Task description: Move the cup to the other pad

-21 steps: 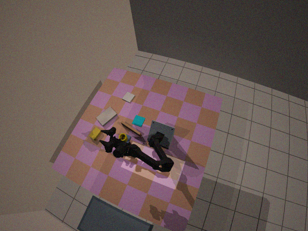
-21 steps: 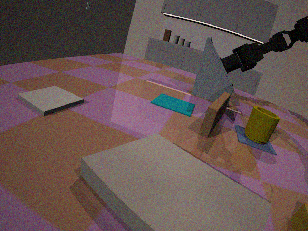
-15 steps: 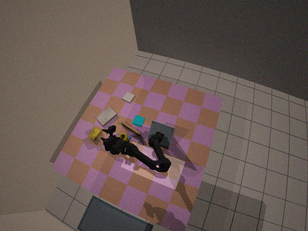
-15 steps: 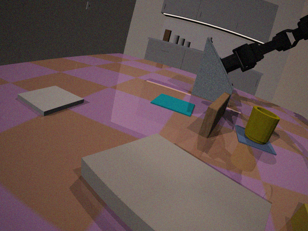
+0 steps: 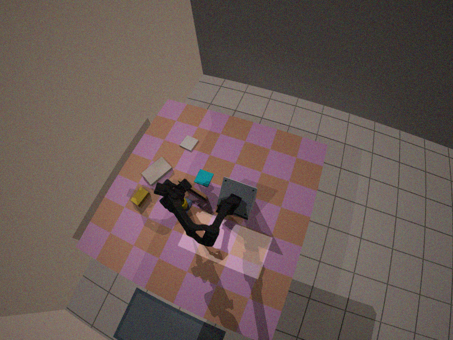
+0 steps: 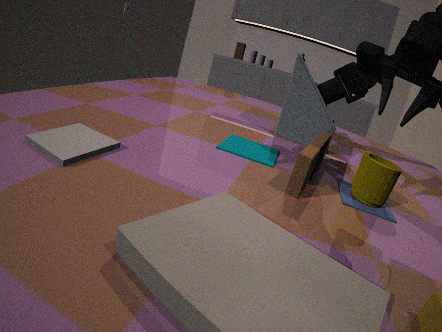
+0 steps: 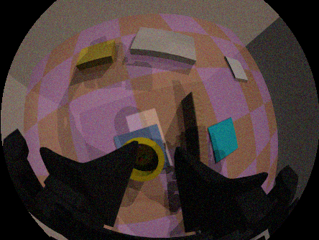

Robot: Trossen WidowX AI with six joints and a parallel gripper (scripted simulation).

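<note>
Right now my gripper tip is 30 mm past the yellow cup, 20 mm to the right of it and 100 mm above it. Also, from my gripper tip: blue pad: 20 mm behind, 20 mm to the left, 150 mm below; then blue marble: 10 mm behind, 30 mm to the left, 120 mm below; then brown upright wall: 40 mm behind, 90 mm to the right, 120 mm below.
</note>
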